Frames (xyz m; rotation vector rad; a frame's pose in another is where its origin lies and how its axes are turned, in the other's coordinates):
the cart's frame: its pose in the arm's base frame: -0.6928 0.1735 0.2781 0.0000 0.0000 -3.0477
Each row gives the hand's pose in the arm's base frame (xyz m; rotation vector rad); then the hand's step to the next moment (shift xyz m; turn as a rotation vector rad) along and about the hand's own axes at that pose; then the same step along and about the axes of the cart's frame.
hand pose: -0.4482 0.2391 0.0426 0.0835 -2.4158 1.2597
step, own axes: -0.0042 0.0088 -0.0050 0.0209 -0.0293 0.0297
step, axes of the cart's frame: -0.0042 -0.0082 -0.0059 0.0254 0.0359 0.0156
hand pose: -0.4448 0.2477 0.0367 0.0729 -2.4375 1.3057
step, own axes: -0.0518 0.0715 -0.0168 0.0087 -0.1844 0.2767
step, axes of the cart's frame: -0.0419 -0.0439 -0.0663 0.0812 0.3224 0.0109
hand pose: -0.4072 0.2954 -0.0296 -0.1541 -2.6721 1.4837
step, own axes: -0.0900 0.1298 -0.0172 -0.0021 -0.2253 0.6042
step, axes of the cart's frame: -0.1038 -0.0618 -0.1032 0.1396 0.6166 -0.1273
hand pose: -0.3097 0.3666 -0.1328 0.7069 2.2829 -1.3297
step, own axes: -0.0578 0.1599 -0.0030 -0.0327 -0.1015 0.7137
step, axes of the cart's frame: -0.1470 -0.0431 -0.0737 0.0358 0.6780 -0.2445
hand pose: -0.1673 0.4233 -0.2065 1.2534 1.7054 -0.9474
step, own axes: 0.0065 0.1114 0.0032 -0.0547 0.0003 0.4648
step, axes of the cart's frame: -0.1089 -0.0148 -0.0193 -0.0472 0.4453 -0.1360
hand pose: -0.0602 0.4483 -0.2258 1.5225 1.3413 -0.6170
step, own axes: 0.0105 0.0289 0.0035 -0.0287 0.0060 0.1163
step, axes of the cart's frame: -0.0309 -0.0011 -0.0008 -0.0129 0.1177 -0.0192
